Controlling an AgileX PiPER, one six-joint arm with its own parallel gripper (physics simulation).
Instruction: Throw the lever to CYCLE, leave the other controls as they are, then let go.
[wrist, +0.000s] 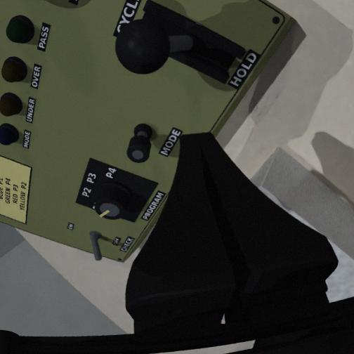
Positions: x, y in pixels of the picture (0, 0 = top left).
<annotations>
my gripper: 195, 150
black ball knob: 142, 46
</annotations>
